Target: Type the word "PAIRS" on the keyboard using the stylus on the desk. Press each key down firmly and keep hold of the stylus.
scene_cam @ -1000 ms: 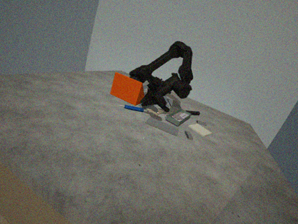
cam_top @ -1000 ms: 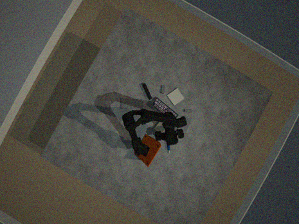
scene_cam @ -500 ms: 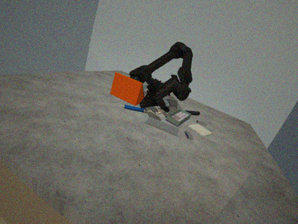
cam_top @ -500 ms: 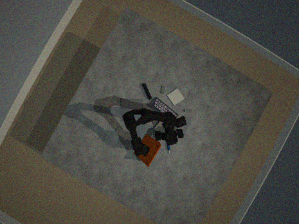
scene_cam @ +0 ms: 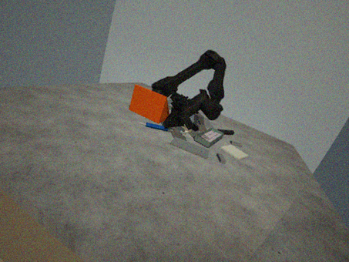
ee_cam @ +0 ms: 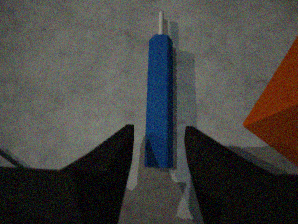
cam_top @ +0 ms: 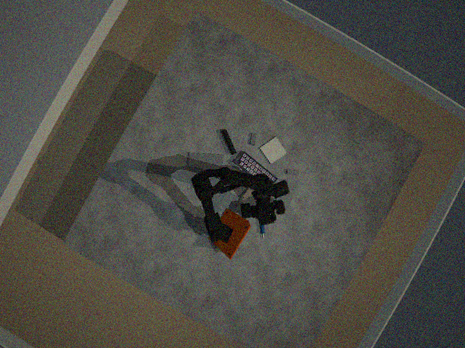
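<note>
My gripper tip is 50 mm past the blue stylus, 30 mm to the left of it and 10 mm above it. Round my gripper tip: cream pad 90 mm to the left, 60 mm ahead, 20 mm below; then white pad 310 mm ahead, 80 mm to the left, 20 mm below.
</note>
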